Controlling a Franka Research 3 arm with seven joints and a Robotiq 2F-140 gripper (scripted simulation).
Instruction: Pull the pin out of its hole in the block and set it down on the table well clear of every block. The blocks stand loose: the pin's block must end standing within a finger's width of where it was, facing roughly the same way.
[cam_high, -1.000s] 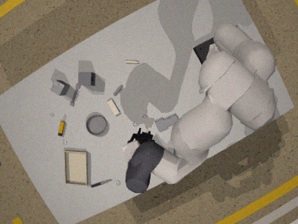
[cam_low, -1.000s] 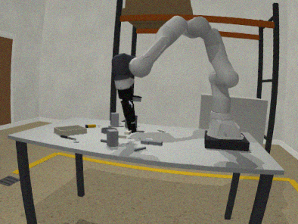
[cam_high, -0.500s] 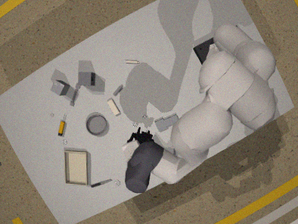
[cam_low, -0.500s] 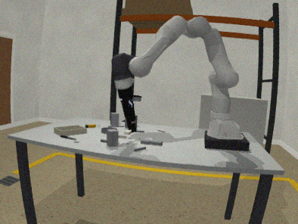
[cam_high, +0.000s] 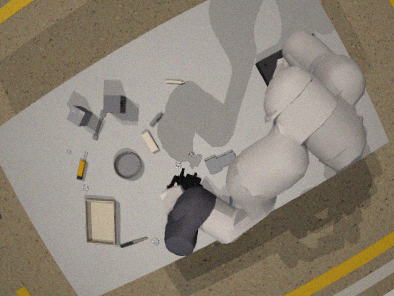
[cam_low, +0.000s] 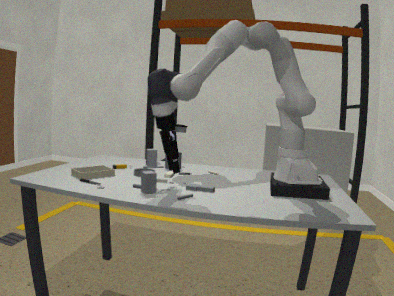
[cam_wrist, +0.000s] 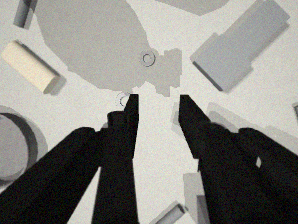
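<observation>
The cream pin lies 30 mm ahead of my hand, 110 mm to the left of it and 50 mm below it. The rest, counted from my hand: cream cylinder 70 mm ahead, 170 mm to the right, 90 mm below; then short grey pin 110 mm ahead, 100 mm to the left, 90 mm below; then grey block 50 mm ahead, 140 mm to the left, 50 mm below.
</observation>
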